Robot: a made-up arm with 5 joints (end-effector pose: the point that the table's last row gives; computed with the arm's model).
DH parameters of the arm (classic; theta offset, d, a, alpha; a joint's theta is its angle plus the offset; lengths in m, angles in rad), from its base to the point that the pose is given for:
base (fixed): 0 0.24 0.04 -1.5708
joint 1: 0 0.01 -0.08 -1.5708
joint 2: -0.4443 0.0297 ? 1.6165
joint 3: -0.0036 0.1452 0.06 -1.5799
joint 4: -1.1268 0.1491 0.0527 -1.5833
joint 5: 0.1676 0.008 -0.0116 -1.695
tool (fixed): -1.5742 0.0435 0 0
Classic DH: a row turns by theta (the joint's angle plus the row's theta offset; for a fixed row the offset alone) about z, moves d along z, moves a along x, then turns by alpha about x.
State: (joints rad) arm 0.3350 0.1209 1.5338 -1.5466 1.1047
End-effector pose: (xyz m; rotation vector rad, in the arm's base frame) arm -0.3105 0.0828 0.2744 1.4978 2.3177 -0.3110
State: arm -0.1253 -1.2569 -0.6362 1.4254 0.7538
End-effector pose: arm -0.1744 0.0459 0.1248 1.5350 -0.1286 -0.2580
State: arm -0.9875 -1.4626 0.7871 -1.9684 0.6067
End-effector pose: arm 0.0624 -0.1697 0.0111 -1.0381 1.7471 1.6035
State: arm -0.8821 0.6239 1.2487 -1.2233 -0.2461
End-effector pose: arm -0.0324 0.2176 0.0201 0.2747 0.1138 0.7088
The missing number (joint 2, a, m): -0.0804
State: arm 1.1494 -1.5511 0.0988 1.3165 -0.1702
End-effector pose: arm -0.1724 -0.0391 0.3759 0.0594 1.0126 0.2607
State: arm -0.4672 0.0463 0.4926 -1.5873 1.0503
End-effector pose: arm -0.0896 0.1150 -0.0225 0.9170 0.8945 1.1595
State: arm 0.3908 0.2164 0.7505 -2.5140 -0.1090
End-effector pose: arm -0.2278 0.1080 0.2216 1.3619 0.7235 1.9235
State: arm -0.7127 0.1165 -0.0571 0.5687 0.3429
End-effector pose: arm 0.0332 0.1621 0.0561 0.7557 -0.9931 -0.4986
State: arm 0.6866 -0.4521 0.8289 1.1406 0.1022
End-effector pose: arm -0.2639 0.0238 0.2768 -0.7568 0.7324 -0.3961
